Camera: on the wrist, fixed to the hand. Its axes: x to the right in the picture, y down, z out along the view.
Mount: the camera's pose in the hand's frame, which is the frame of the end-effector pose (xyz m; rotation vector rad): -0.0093 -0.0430 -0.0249 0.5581 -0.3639 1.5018
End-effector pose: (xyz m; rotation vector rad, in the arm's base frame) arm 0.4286 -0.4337 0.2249 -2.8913 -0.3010 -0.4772
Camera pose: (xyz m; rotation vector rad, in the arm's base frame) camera 0.4027 -0.3995 0.2517 -1.8592 1.3364 0.3522
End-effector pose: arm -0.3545 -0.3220 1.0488 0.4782 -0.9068 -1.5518
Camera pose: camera -0.3616 -0.3208 0.9988 -0.1775 -1.4640 0.0183
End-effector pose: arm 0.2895 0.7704 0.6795 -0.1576 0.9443 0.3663
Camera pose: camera 0.2817 0.7211 0.6715 1.1654 0.6117 1.4152
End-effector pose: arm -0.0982 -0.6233 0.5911 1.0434 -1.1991 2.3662
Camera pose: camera -0.0803 -0.5768 0.5996 -0.3174 0.7973 -1.6201
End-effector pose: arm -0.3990 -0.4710 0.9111 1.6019 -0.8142 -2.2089
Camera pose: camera -0.3687 -0.4385 0.8871 0.2540 -1.9462 -1.1096
